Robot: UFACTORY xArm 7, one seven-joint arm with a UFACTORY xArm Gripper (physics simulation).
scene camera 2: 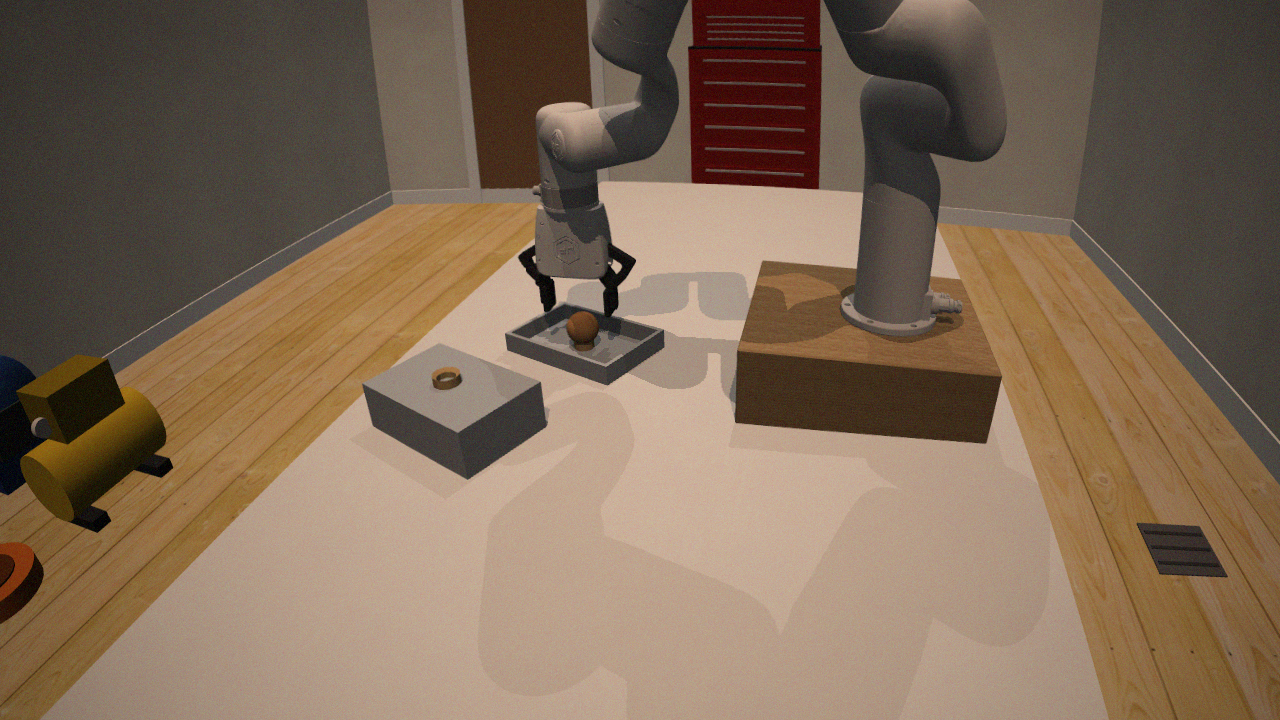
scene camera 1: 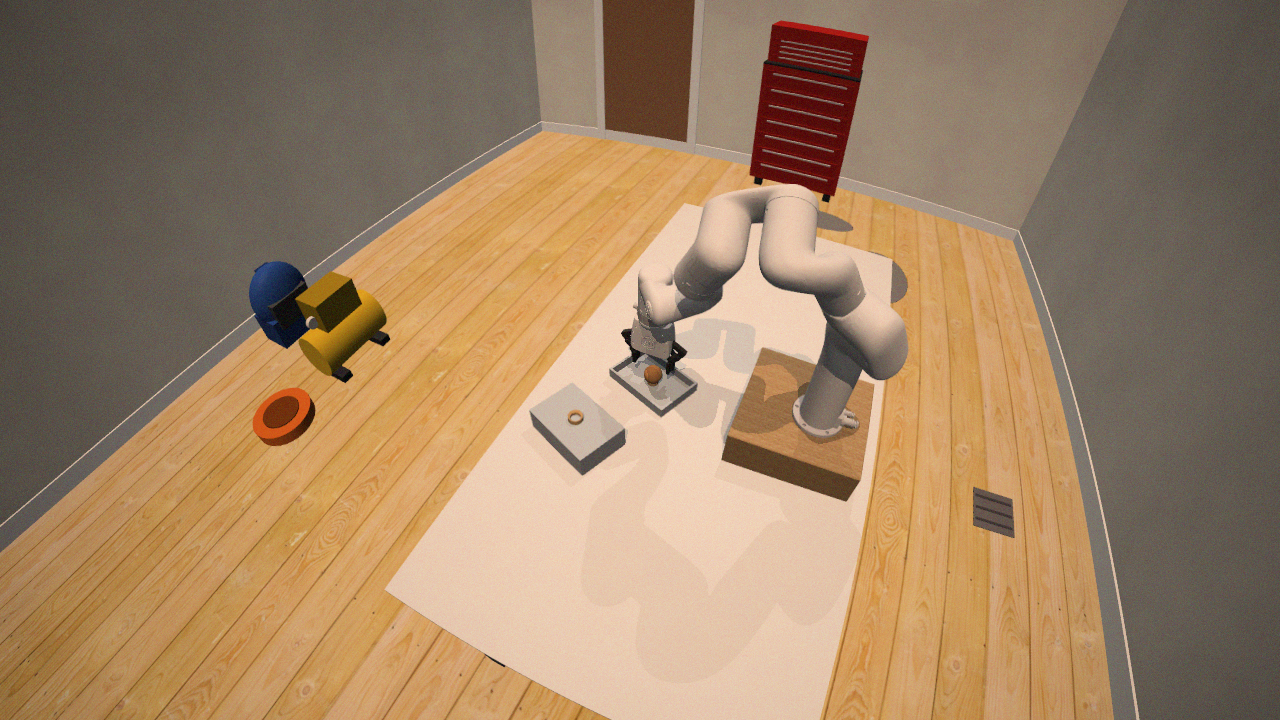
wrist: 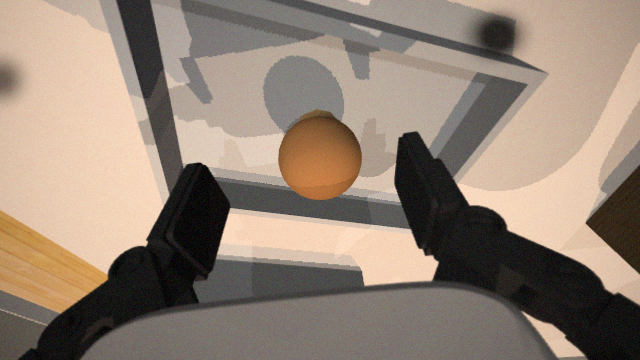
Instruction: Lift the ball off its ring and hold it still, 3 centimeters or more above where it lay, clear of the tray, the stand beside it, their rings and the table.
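Frame: origin at the arm's base, x left, y back, z up, level; millimetres.
Where they show: gripper, between the fingertips: (scene camera 2: 579, 310) (scene camera 1: 652, 364) (wrist: 305, 171); arm's base, origin of its link: (scene camera 2: 888, 315) (scene camera 1: 817, 416).
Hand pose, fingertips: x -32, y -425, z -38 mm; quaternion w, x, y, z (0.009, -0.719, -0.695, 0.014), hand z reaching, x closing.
Things, the pixels of their centre, and the offset from my fingertips.
- orange-brown ball, middle of its body: (wrist: 320, 158) (scene camera 2: 582, 327) (scene camera 1: 653, 374) dy +6, dx +10, dz -22 mm
- shallow grey tray, middle of its body: (wrist: 319, 139) (scene camera 2: 583, 340) (scene camera 1: 652, 379) dy +6, dx +10, dz -41 mm
The orange-brown ball (scene camera 1: 653, 375) (scene camera 2: 582, 327) (wrist: 320, 158) sits on its small ring (scene camera 2: 583, 345) (wrist: 320, 113) in the shallow grey tray (scene camera 1: 635, 394) (scene camera 2: 556, 360) (wrist: 300, 207). My gripper (scene camera 1: 652, 362) (scene camera 2: 580, 310) (wrist: 305, 171) is open and empty and points down over the tray. In the wrist view the ball shows between the two fingers, with a gap on each side. The fingertips look a little above the ball; their exact height is hard to tell. The grey stand (scene camera 1: 572, 438) (scene camera 2: 483, 394) (wrist: 300, 277) bears another ring (scene camera 1: 575, 422) (scene camera 2: 446, 385). The ball hides most of its own ring.
The tray's low walls surround the ball. The stand is close to the tray, at its near left in scene camera 2. The arm's wooden base block (scene camera 1: 787, 465) (scene camera 2: 859, 398) is to the right. A yellow compressor (scene camera 1: 344, 331) (scene camera 2: 98, 447) is on the floor at the left.
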